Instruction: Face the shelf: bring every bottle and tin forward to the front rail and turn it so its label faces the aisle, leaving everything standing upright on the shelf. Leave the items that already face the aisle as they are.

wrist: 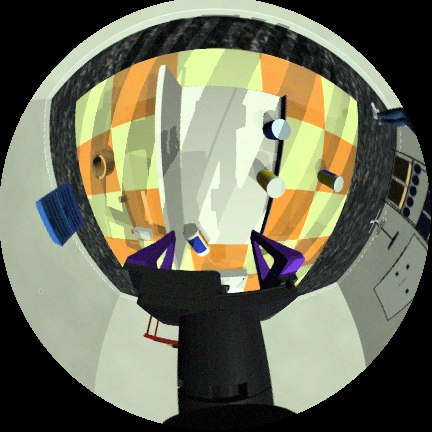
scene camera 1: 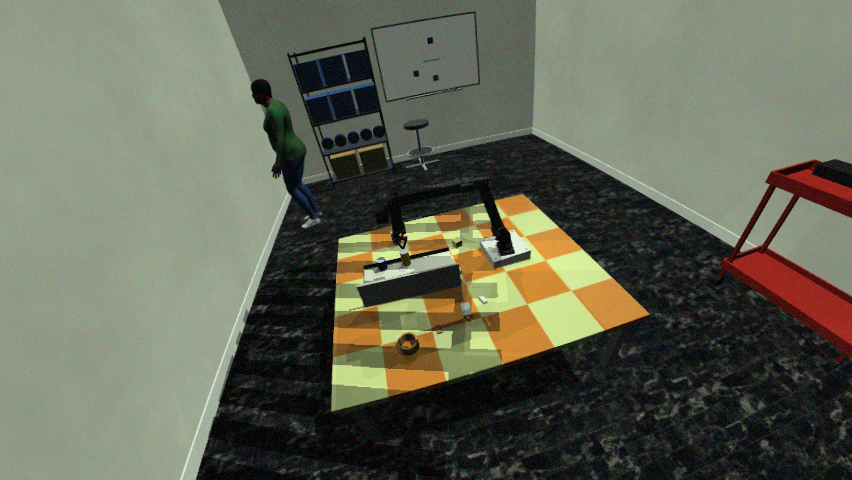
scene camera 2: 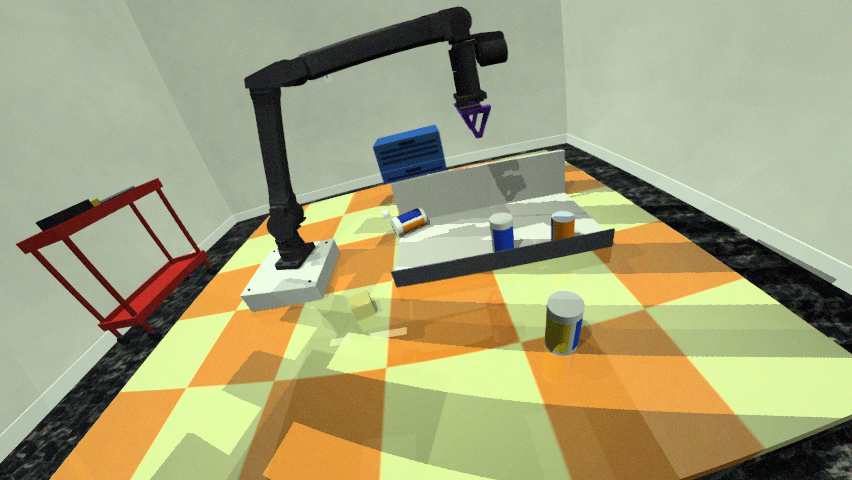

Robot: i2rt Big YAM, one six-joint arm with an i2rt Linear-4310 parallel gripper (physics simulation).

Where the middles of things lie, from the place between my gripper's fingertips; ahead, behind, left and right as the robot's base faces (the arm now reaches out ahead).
Right now the white shelf (scene camera 2: 465, 234) is 10 mm ahead of my hand, 40 mm to the right of it and 210 mm below it. From my hand the other things lie so: dark front rail (scene camera 2: 588, 242) 30 mm ahead, 180 mm to the right, 270 mm below; grey back wall (scene camera 1: 437, 279) 10 mm behind, 110 mm to the left, 210 mm below.
